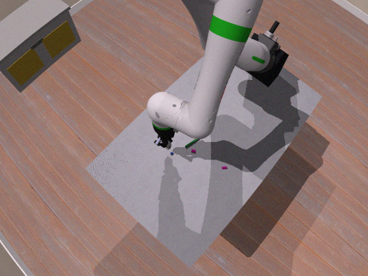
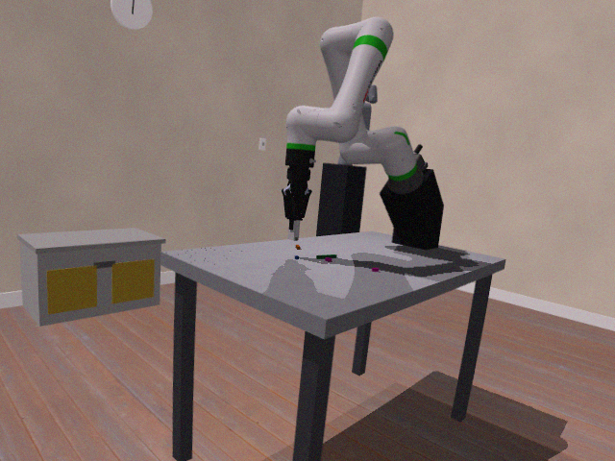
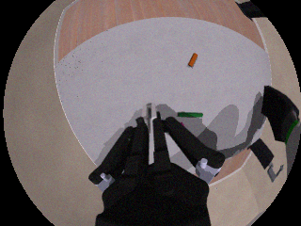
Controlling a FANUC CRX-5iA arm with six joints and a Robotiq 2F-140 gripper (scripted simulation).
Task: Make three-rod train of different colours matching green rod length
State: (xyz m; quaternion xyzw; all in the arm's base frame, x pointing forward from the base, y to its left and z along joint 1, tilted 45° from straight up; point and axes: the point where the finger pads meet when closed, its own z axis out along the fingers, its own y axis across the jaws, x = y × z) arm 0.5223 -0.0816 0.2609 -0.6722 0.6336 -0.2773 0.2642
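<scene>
Now: hand 20 mm to the right of the small blue rod and 90 mm above it. The rest, counted from my hand: orange rod: 130 mm behind, 100 mm to the right, 90 mm below; grey rod: 30 mm below; green rod: 110 mm behind, 60 mm to the left, 90 mm below.
</scene>
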